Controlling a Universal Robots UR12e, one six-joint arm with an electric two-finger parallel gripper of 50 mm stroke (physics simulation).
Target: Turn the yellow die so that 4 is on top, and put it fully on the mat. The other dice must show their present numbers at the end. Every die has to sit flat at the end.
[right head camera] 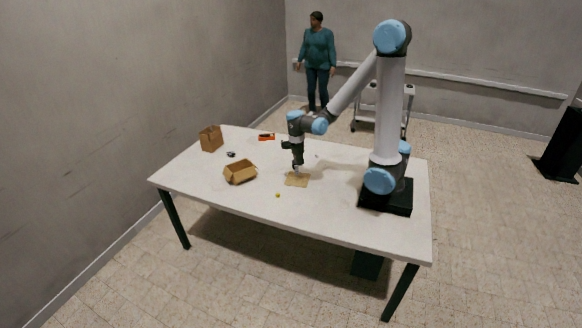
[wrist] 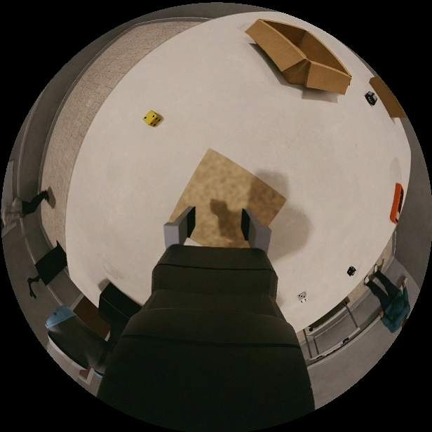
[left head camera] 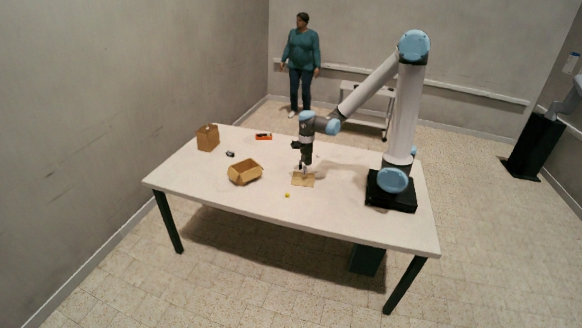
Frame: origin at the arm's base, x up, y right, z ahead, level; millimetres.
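Seen in the pictures: gripper, fingertip midpoint: (right head camera: 295,171) (left head camera: 302,171).
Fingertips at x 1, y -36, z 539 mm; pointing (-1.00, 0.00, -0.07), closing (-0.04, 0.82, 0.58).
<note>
Pixels of each thing's middle, then the offset from my fingertips to it.
- yellow die, body centre: (left head camera: 287,195) (right head camera: 277,195) dz +48, dx -56, dy -172 mm
- tan square mat, body centre: (right head camera: 297,179) (left head camera: 303,179) dz -7, dx -64, dy +13 mm
- white die, body centre: (right head camera: 317,155) dz -54, dx -56, dy +296 mm
- open cardboard box, body centre: (left head camera: 244,171) (right head camera: 240,170) dz +341, dx -21, dy -70 mm
- taller box, body centre: (left head camera: 208,137) (right head camera: 211,138) dz +739, dx +10, dy +197 mm
- small dark object, body centre: (left head camera: 229,153) (right head camera: 230,153) dz +541, dx -49, dy +130 mm
- orange tray, body centre: (left head camera: 263,136) (right head camera: 266,136) dz +393, dx -48, dy +442 mm
The yellow die (left head camera: 287,195) (right head camera: 278,195) (wrist: 152,118) lies on the white table, off the mat, toward the table's front edge; its top number is too small to tell surely. The tan square mat (left head camera: 303,182) (right head camera: 297,183) (wrist: 210,167) lies on the table. My gripper (left head camera: 303,170) (right head camera: 296,171) (wrist: 218,216) is open and empty above the mat, apart from the yellow die. A black die (wrist: 351,271) and a white die (wrist: 302,296) (right head camera: 316,156) lie toward the back of the table. The gripper's shadow falls on the mat.
An open cardboard box (left head camera: 244,172) (right head camera: 240,172) (wrist: 300,75) stands left of the mat. A taller box (left head camera: 207,138) (right head camera: 211,139), a small dark object (left head camera: 230,153) (right head camera: 230,154) (wrist: 371,98) and an orange tray (left head camera: 263,136) (right head camera: 266,137) (wrist: 396,202) are farther back. A person (left head camera: 301,55) stands behind.
</note>
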